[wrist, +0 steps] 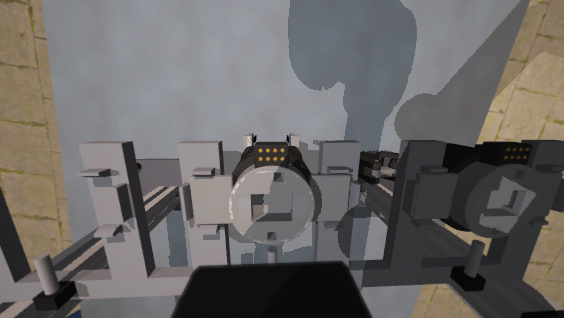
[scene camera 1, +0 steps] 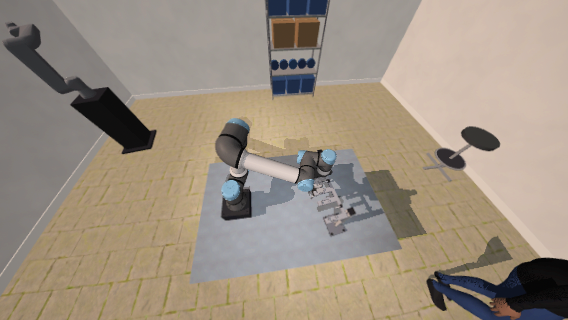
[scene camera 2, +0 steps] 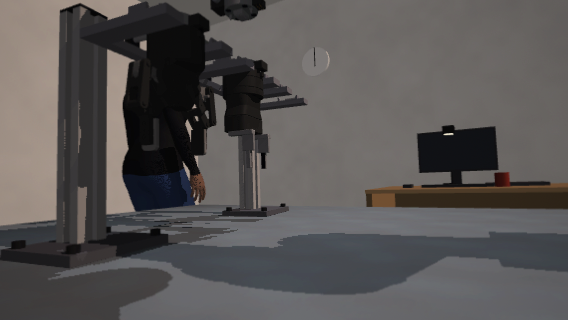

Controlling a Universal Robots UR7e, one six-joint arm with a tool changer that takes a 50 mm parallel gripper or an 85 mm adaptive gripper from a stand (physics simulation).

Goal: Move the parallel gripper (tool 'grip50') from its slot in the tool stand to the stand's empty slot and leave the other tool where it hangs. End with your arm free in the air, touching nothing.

I see a black adaptive gripper [scene camera 2: 175,59] and a tool stand [wrist: 131,196].
The black adaptive gripper is seen too in the wrist view [wrist: 488,190].
